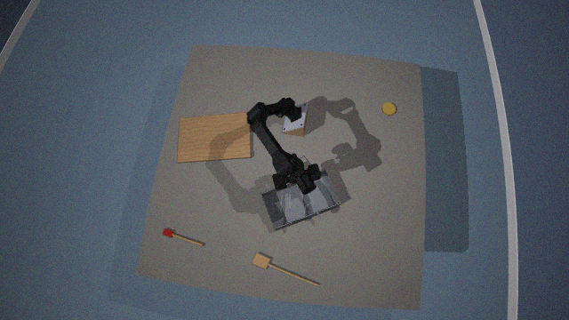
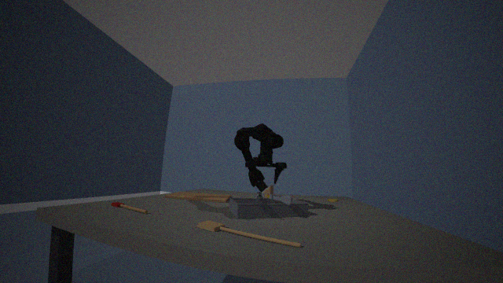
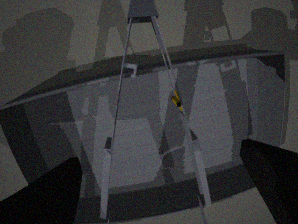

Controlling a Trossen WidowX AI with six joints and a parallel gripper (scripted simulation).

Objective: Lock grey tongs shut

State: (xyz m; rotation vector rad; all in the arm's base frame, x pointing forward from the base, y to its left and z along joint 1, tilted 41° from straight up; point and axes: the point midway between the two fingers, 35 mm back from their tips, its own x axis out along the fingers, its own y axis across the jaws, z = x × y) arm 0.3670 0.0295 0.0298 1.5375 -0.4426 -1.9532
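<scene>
My gripper tip is 5 cm short of the grey roasting tin, 1 cm to the right of it and 10 cm above it. Also, from my gripper tip: wooden board 27 cm behind, 40 cm to the right, 12 cm below; then yellow disc 43 cm behind, 47 cm to the left, 12 cm below.
</scene>
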